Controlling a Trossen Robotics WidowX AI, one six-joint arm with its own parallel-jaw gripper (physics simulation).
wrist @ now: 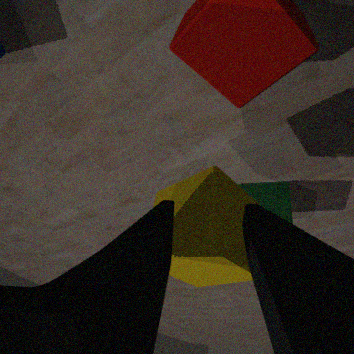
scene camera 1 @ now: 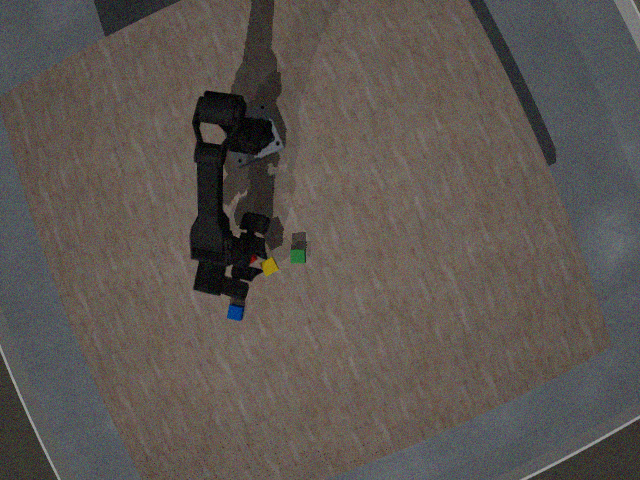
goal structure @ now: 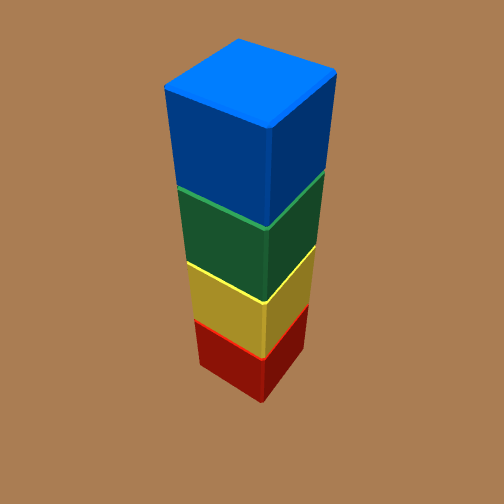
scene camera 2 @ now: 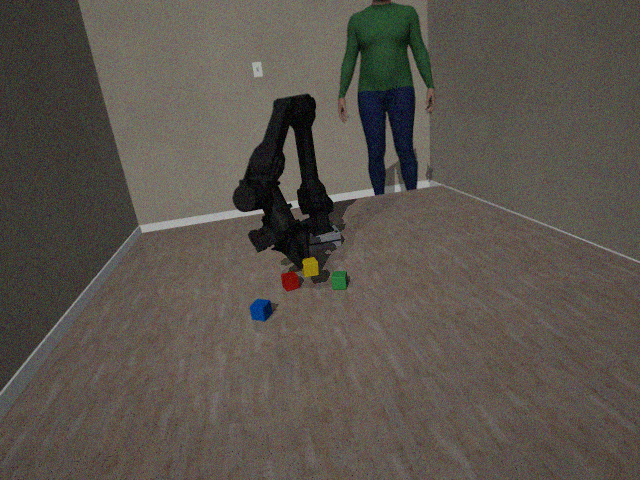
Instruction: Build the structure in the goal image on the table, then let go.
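Observation:
My gripper (scene camera 1: 264, 264) (scene camera 2: 303, 263) (wrist: 208, 213) is shut on the yellow cube (scene camera 1: 269, 266) (scene camera 2: 310, 267) (wrist: 207, 235) and holds it tilted, a little above the table. The red cube (scene camera 1: 252, 258) (scene camera 2: 290, 281) (wrist: 242, 50) sits on the table close by, partly hidden under the arm in scene camera 1. The green cube (scene camera 1: 297, 255) (scene camera 2: 339, 280) (wrist: 270, 195) sits apart, on the other side of the yellow cube, and is partly covered in the wrist view. The blue cube (scene camera 1: 235, 312) (scene camera 2: 260, 310) sits farther from the arm's base; a sliver of it shows at the wrist view's left edge.
The arm's pale base plate (scene camera 1: 277, 143) (scene camera 2: 330, 236) is behind the cubes. The arm's upper links stand over the wood-patterned surface (scene camera 1: 413, 258) (scene camera 2: 387, 387). A person in a green top (scene camera 2: 385, 51) stands behind, near the walls. Dark shadows fall around the cubes.

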